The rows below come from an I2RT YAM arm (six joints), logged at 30 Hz.
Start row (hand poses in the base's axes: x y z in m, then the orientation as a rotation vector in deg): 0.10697, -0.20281, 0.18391, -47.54, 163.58, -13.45
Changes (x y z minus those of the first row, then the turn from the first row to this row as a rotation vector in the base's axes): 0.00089, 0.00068, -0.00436, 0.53, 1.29, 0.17; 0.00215, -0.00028, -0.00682, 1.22, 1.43, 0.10; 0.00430, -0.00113, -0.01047, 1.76, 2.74, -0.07; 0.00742, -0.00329, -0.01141, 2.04, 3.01, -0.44; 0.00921, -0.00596, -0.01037, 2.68, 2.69, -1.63; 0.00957, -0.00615, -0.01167, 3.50, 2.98, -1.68; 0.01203, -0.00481, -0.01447, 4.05, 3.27, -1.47; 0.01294, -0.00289, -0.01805, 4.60, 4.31, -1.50; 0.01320, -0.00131, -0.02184, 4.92, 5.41, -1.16; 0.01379, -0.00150, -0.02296, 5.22, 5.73, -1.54; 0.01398, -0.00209, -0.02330, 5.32, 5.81, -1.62; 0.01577, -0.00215, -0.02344, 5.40, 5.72, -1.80; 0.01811, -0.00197, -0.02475, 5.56, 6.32, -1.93; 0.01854, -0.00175, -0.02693, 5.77, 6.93, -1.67; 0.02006, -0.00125, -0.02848, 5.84, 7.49, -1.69; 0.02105, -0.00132, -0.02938, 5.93, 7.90, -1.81; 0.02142, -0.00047, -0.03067, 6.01, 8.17, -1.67
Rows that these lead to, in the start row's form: 0.10786, -0.20213, 0.17955, -48.13, 164.63, -12.20; 0.10912, -0.20309, 0.17709, -47.95, 164.70, -11.16; 0.11127, -0.20394, 0.17344, -48.07, 165.91, -9.91; 0.11439, -0.20610, 0.17250, -47.58, 166.30, -9.45; 0.11618, -0.20877, 0.17354, -45.64, 166.47, -8.78; 0.11654, -0.20896, 0.17224, -45.51, 166.63, -7.48; 0.11900, -0.20762, 0.16944, -45.80, 166.71, -6.55; 0.11991, -0.20570, 0.16586, -45.99, 167.57, -5.34; 0.12017, -0.20412, 0.16207, -46.79, 168.36, -4.39; 0.12076, -0.20431, 0.16095, -46.28, 168.77, -3.86; 0.12095, -0.20490, 0.16061, -46.17, 168.86, -3.69; 0.12274, -0.20496, 0.16047, -45.87, 168.85, -3.64; 0.12508, -0.20478, 0.15916, -45.84, 169.43, -3.17; 0.12551, -0.20456, 0.15698, -46.38, 169.82, -2.57; 0.12703, -0.20406, 0.15543, -46.52, 170.32, -2.24; 0.12802, -0.20413, 0.15453, -46.47, 170.73, -1.95; 0.12839, -0.20328, 0.15324, -46.74, 170.89, -1.70
